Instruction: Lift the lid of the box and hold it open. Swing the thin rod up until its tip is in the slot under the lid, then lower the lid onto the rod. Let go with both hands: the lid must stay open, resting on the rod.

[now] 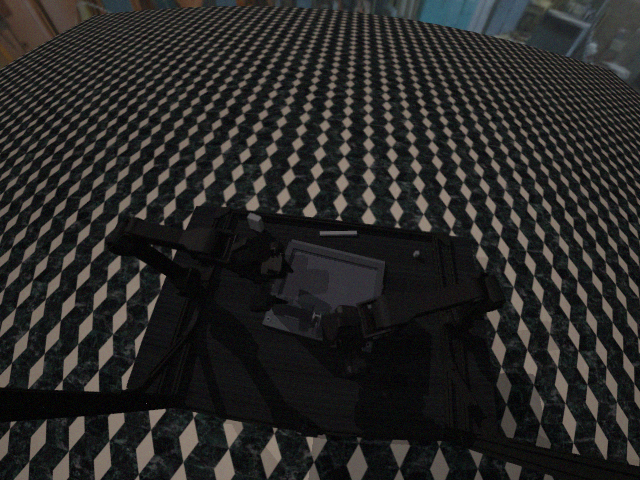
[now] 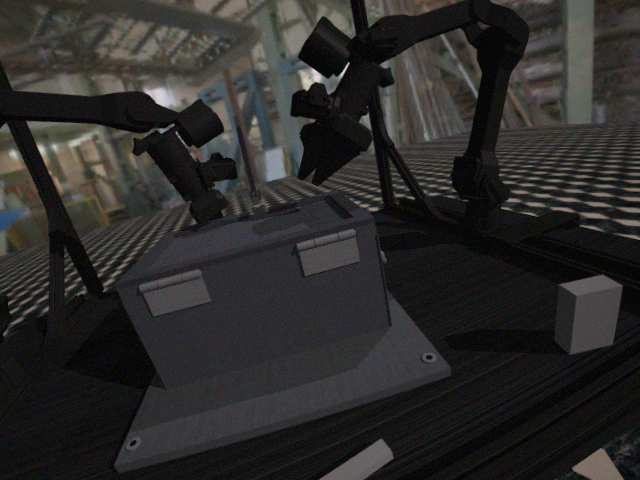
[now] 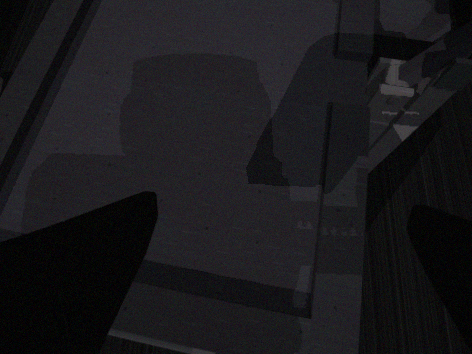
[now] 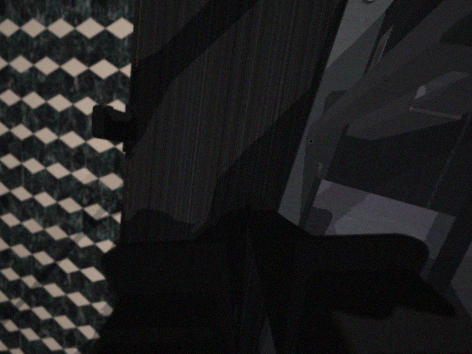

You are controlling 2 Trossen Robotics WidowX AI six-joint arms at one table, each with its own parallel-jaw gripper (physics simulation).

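Places are measured from the left arm's base along level axes (x down, y back, z left), in metres.
Where they show: left gripper, fingertip midpoint: [image 1: 289, 287] [image 2: 306, 181] [image 3: 281, 210]; right gripper, fingertip midpoint: [image 4: 245, 199]; left arm's base, link origin: [image 1: 196, 291] [image 2: 484, 227]; right arm's base, link origin: [image 1: 451, 322] [image 2: 0, 391].
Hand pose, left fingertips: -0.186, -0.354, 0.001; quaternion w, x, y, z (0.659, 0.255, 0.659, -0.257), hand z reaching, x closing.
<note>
Things, the pixels of their top centre, and the offset from my left fingertips, as dx, dy, dz. "pt": a spot on its surface instead. Level surfaces: height alone.
- grey base plate, surface spot: [image 2: 366, 381] pt +0.193, -0.040, +0.239
- dark table, surface height: dx +0.205
- small white strip, top centre: [image 1: 338, 232] +0.195, -0.129, +0.326
A grey box [image 2: 261, 305] stands on a grey base plate [image 2: 366, 381], with two hinges [image 2: 328, 252] [image 2: 175, 292] on the near side. Its lid [image 2: 270, 229] [image 1: 347, 276] [image 3: 199, 140] lies down on the box. The thin dark rod [image 2: 247, 157] stands upright at the box's far side. My left gripper [image 2: 310, 178] is open and empty, hanging above the lid's far right corner. My right gripper [image 2: 205, 210] is shut on nothing, with its tip at the lid's far left edge. The slot under the lid is hidden.
The box sits on a dark table [image 2: 485, 310] [image 4: 199, 123] over a checkered floor [image 1: 318, 95]. A small white strip [image 2: 361, 459] [image 1: 337, 232] lies on the table near the base plate. A dark stand pole [image 2: 375, 119] rises behind the box.
</note>
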